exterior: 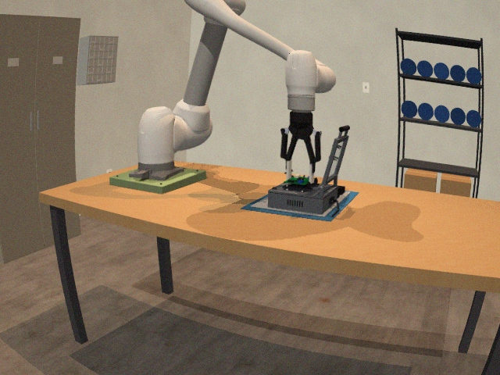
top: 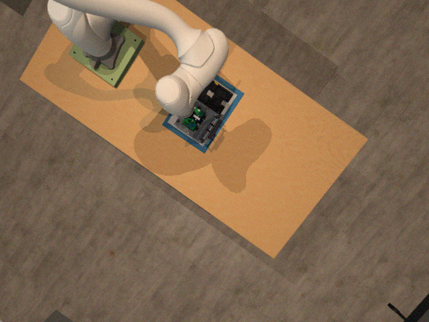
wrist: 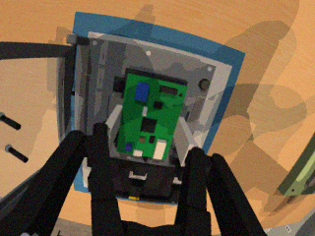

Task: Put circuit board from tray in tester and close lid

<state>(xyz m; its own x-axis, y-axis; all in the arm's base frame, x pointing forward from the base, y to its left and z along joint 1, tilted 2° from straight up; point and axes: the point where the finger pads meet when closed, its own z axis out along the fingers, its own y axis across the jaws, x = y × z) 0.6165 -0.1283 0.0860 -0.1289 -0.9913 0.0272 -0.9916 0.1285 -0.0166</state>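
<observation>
My hand is 20 mm above the green circuit board. Round my hand: lid 120 mm ahead, 20 mm to the right, 80 mm above; then latch hook 50 mm behind, 70 mm to the left, 20 mm below; then grey tester 40 mm ahead, 30 mm to the left, 10 mm above.
</observation>
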